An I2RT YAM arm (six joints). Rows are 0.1 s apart.
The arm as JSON. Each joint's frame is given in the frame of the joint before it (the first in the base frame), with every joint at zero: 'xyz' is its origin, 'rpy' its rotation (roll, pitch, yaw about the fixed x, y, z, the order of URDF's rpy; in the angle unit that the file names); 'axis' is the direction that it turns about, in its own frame. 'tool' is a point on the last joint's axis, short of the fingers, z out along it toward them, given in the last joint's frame.
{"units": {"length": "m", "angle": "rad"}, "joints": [
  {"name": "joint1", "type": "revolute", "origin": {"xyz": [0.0, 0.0, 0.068], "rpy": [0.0, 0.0, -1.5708]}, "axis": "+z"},
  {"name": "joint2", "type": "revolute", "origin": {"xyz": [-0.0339, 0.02, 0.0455], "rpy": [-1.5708, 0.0, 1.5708]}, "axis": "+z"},
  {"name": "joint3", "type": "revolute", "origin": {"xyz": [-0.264, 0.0, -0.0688], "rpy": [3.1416, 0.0, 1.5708]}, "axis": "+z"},
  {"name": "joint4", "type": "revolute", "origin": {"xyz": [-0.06, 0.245, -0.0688], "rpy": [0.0, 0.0, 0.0]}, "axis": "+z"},
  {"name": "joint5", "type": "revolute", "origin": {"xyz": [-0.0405, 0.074, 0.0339], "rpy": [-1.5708, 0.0, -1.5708]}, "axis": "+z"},
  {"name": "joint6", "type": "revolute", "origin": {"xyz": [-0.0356, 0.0, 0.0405], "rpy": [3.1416, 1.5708, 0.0]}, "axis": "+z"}
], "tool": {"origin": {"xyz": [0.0, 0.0, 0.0], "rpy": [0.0, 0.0, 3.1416]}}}
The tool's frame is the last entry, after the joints.
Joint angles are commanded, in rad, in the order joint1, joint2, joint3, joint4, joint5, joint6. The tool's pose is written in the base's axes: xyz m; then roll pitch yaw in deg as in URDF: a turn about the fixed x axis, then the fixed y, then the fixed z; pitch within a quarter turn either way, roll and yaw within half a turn. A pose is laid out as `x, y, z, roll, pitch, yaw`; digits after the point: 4 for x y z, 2 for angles.
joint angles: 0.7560 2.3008 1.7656 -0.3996 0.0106 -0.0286
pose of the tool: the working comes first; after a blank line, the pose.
Where each joint sits with the arm in this pose, in the base's axes (m; each line is computed from the numbers above, not from the rounded line before):
joint1: 0.0000 0.0000 0.0680
joint2: -0.0087 0.0384 0.1135
joint3: 0.1666 0.1091 0.3102
joint4: 0.2950 0.3247 0.2369
joint5: 0.3739 0.3526 0.2014
joint6: 0.3659 0.3444 0.1487
the tool: 0.3659 0.3444 0.1487

0.3659, 0.3444, 0.1487, -178.18, 36.40, -134.65
